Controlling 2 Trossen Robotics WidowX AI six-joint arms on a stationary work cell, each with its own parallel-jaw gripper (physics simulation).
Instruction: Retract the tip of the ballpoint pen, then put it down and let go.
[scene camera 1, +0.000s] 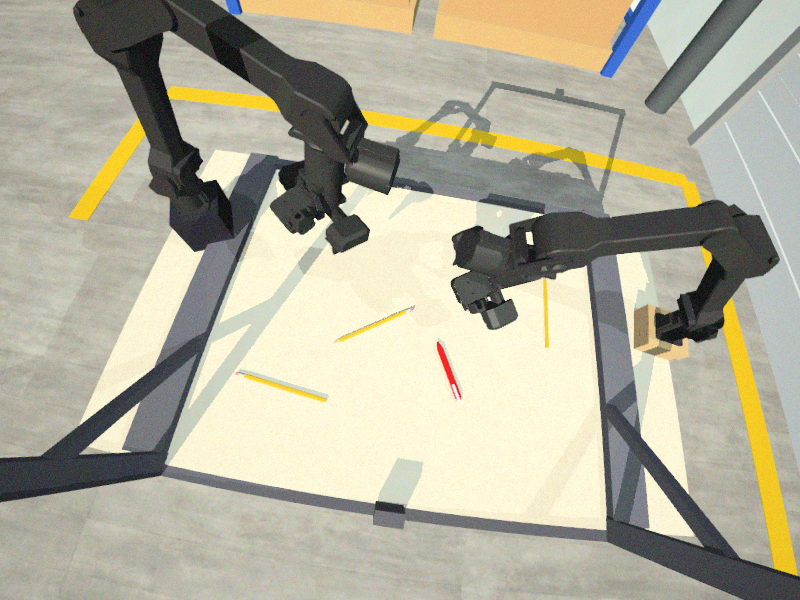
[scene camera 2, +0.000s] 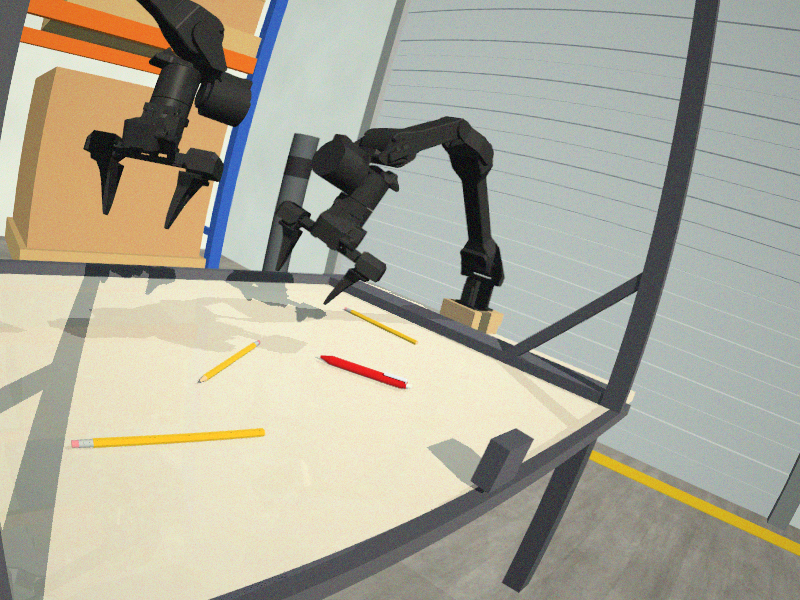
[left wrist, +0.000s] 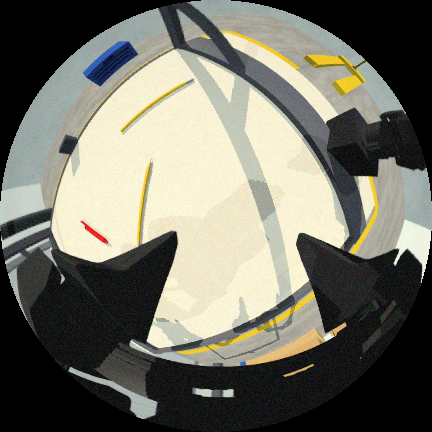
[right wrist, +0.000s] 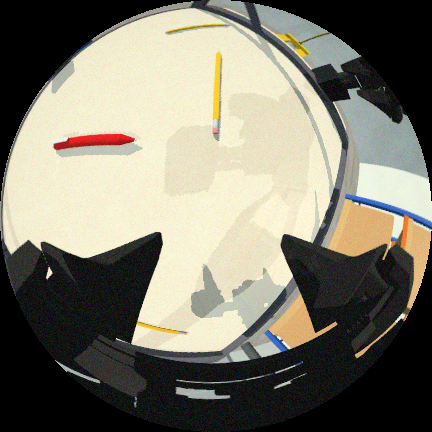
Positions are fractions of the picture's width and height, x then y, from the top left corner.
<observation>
My left gripper (scene camera 2: 0.17, 0.37) is open, with nothing in its grasp. Also in view: my right gripper (scene camera 2: 0.38, 0.48) and a red ballpoint pen (scene camera 2: 0.48, 0.63).
The red ballpoint pen is seen too in the right wrist view (right wrist: 0.26, 0.32). My left gripper shows as well in scene camera 1 (scene camera 1: 0.40, 0.39) and in the left wrist view (left wrist: 0.56, 0.55). My right gripper is seen too in scene camera 1 (scene camera 1: 0.58, 0.48) and in the right wrist view (right wrist: 0.52, 0.56).
</observation>
